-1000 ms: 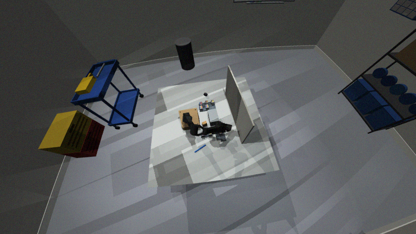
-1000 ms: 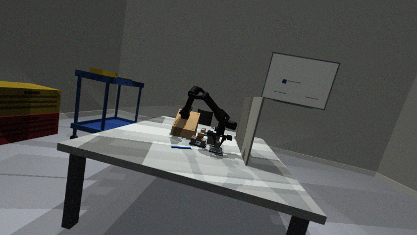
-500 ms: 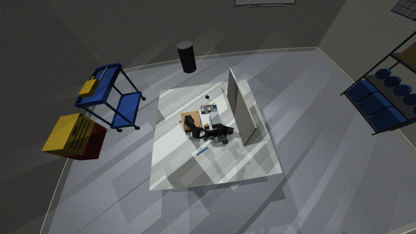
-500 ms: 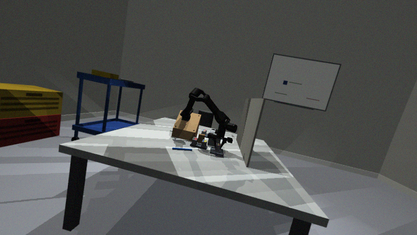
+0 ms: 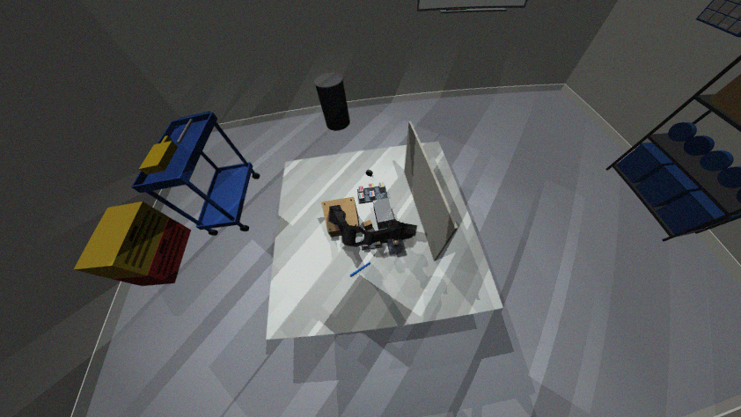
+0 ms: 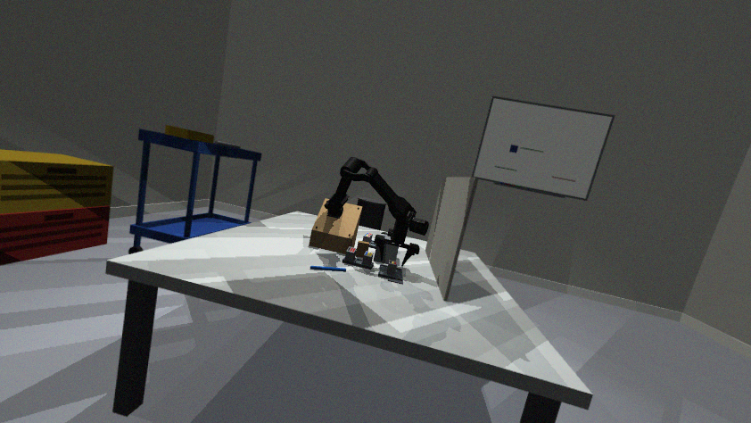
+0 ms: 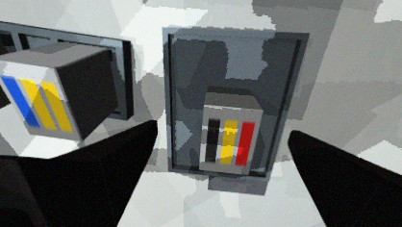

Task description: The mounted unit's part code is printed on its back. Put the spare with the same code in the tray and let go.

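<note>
Right now my gripper tip is 1 cm above the grey spare block. Also, from my gripper tip: flat grey tray: 4 cm below; tall upright panel: 20 cm ahead, 20 cm to the left, 18 cm above; grey mounted unit: 4 cm behind, 20 cm to the left, 1 cm above.
</note>
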